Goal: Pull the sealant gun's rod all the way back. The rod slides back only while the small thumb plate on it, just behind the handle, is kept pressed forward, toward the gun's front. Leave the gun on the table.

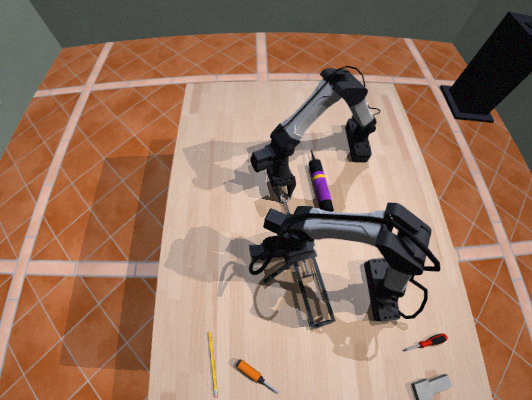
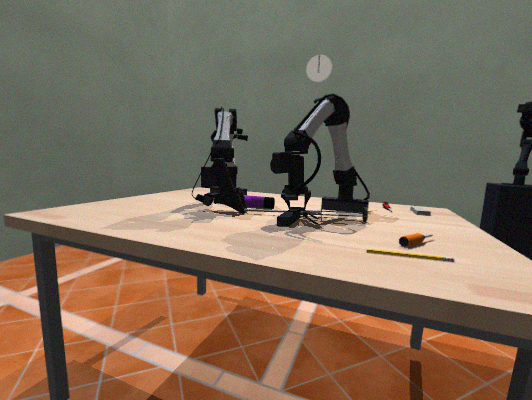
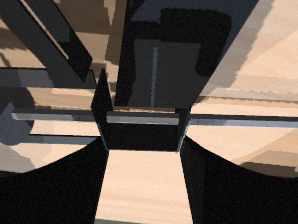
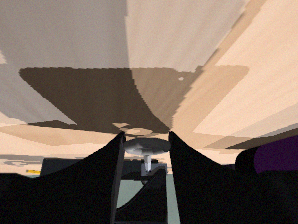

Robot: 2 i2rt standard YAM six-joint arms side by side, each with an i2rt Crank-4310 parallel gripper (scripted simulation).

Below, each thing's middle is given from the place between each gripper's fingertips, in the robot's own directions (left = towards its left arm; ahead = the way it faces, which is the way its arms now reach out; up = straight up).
Scene:
I see my left gripper 6 cm to the left of the rod [image 4: 148, 146], 4 cm short of it and 1 cm above it. The rest, counted from my left hand: sealant cartridge [image 1: 320, 184]: 27 cm to the right, 6 cm behind.
The rod is 4 cm behind my right hand [image 2: 244, 212], 14 cm to the left of it and 1 cm above it. From my right hand the other things lie so: sealant cartridge 14 cm behind, 7 cm to the right, 2 cm above.

